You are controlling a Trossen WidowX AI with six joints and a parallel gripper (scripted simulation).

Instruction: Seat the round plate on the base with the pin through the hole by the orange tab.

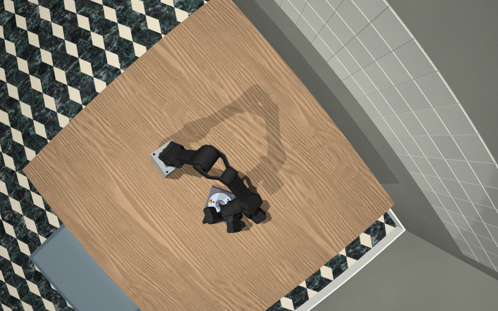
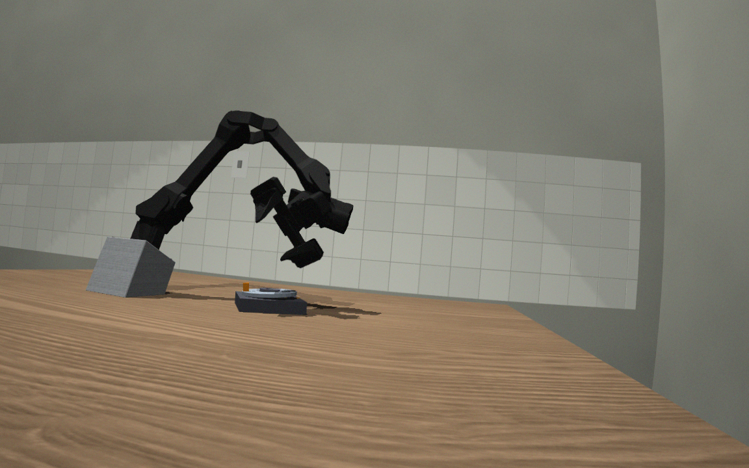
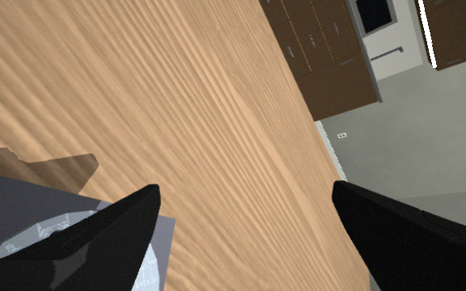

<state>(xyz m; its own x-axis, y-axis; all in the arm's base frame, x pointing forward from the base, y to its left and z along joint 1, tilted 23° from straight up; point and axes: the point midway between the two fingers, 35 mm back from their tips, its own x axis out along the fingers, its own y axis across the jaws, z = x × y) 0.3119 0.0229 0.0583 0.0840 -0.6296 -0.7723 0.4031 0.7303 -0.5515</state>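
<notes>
My hand is 11 cm above the plate, 2 cm to the right of it and 2 cm past it. The rest, counted from my hand: dark grey square base (14 cm below, 2 cm to the left, 2 cm behind); then raised central hub (11 cm below, 2 cm to the left, 2 cm behind).
</notes>
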